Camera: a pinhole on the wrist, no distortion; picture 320 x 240 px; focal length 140.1 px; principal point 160.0 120.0 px. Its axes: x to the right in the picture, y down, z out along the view. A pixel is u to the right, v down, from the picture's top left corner.
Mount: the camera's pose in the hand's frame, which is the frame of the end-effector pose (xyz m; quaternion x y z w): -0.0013 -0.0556 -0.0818 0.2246 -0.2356 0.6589 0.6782
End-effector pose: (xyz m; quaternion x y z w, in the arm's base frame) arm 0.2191 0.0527 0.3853 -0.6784 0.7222 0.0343 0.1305
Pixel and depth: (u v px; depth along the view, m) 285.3 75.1 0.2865
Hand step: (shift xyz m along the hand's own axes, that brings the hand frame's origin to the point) 0.0890 -0.0328 0.3022
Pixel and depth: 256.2 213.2 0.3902
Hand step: -0.2644 -0.0765 0.3891
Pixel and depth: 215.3 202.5 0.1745
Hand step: -0.1067 -0.1055 0.0975
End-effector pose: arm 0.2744 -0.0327 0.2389 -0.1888 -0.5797 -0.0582 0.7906
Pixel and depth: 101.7 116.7 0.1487
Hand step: -0.0026 -0.1959 -0.0027
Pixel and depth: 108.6 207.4 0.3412
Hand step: -0.2247 -0.3575 0.1088
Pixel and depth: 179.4 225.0 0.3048
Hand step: -0.2359 -0.2028 0.1831
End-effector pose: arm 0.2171 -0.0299 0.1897 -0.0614 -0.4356 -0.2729 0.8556
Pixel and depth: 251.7 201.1 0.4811
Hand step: -0.2845 -0.0948 0.4896
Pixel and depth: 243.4 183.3 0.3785
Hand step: -0.1765 -0.1056 0.3542
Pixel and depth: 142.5 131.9 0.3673
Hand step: -0.0421 -0.3167 0.1793
